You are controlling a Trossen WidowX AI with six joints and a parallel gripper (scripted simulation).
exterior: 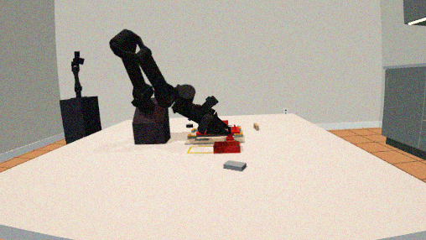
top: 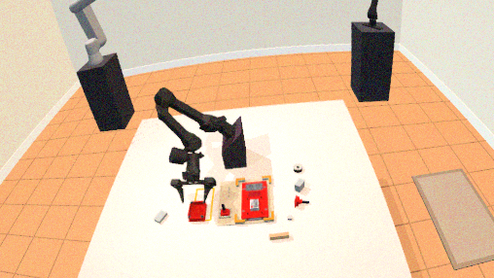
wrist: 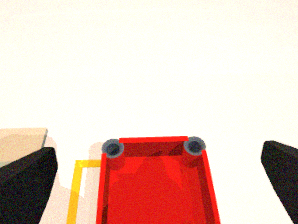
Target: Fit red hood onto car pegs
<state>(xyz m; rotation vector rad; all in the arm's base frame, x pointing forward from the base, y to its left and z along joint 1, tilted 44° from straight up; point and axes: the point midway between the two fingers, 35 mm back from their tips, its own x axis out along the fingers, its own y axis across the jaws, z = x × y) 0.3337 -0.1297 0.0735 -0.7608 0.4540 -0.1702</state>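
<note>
The red hood lies 10 mm behind my gripper tip and 70 mm below it. The rest, counted from my gripper tip: orange-cornered jig (60 mm behind, 210 mm to the left, 60 mm below); grey engine block (10 mm behind, 250 mm to the left, 50 mm below); wooden block (140 mm ahead, 340 mm to the left, 60 mm below).
</note>
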